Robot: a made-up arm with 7 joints. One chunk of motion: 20 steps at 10 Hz.
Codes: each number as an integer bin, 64 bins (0 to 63) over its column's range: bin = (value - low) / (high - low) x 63, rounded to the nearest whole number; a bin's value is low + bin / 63 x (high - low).
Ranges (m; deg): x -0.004..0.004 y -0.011..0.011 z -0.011..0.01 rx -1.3..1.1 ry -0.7..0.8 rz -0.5..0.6
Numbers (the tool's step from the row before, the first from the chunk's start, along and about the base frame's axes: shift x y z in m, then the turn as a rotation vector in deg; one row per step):
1: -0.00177 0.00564 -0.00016 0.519 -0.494 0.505
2: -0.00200 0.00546 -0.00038 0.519 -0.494 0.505
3: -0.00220 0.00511 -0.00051 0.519 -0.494 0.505
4: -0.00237 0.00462 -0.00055 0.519 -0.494 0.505
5: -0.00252 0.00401 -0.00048 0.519 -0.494 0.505
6: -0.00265 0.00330 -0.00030 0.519 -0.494 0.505
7: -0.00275 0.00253 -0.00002 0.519 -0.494 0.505
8: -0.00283 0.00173 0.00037 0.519 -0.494 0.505
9: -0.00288 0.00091 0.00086 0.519 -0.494 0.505
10: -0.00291 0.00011 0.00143 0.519 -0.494 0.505
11: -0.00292 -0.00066 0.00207 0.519 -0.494 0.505
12: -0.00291 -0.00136 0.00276 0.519 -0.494 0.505
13: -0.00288 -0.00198 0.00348 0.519 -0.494 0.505
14: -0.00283 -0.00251 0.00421 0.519 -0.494 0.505
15: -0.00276 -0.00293 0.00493 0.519 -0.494 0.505
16: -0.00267 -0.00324 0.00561 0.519 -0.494 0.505
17: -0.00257 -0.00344 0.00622 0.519 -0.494 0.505
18: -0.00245 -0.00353 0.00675 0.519 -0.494 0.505
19: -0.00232 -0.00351 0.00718 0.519 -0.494 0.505
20: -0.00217 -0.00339 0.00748 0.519 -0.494 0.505
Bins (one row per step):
1: 18 48 33 48 9 58
2: 16 47 32 48 9 58
3: 14 46 31 48 9 58
4: 13 45 31 48 9 58
5: 12 43 32 48 9 58
6: 11 41 32 48 9 58
7: 10 39 33 48 9 58
8: 9 36 34 48 9 58
9: 9 34 36 48 9 58
10: 9 32 37 48 9 58
11: 9 30 39 48 9 58
12: 9 28 41 48 9 58
13: 9 26 43 48 9 58
14: 9 24 46 48 9 58
15: 10 23 48 48 9 58
16: 10 22 50 48 9 58
17: 11 22 52 48 9 58
18: 12 21 53 48 9 58
19: 13 21 55 48 9 58
20: 14 22 55 48 9 58

